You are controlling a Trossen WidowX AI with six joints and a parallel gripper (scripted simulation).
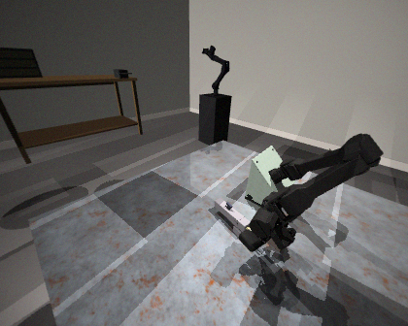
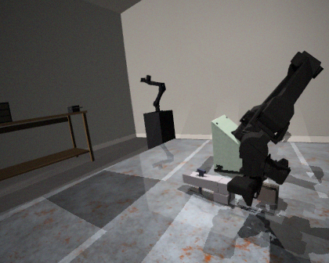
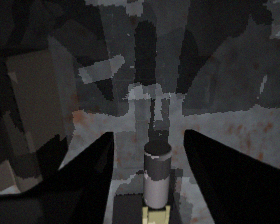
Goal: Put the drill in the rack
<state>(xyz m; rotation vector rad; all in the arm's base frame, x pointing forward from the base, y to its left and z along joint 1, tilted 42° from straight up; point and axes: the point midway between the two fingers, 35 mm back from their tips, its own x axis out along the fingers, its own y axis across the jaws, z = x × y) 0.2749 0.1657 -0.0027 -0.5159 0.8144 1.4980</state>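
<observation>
Now: the drill 10 mm behind my gripper tip, 50 mm to the right of it and 30 mm above it. From my gripper tip the other things lie so: dark key: 30 mm behind, 180 mm to the right, 30 mm above; then rack: 70 mm behind, 20 mm to the left.
</observation>
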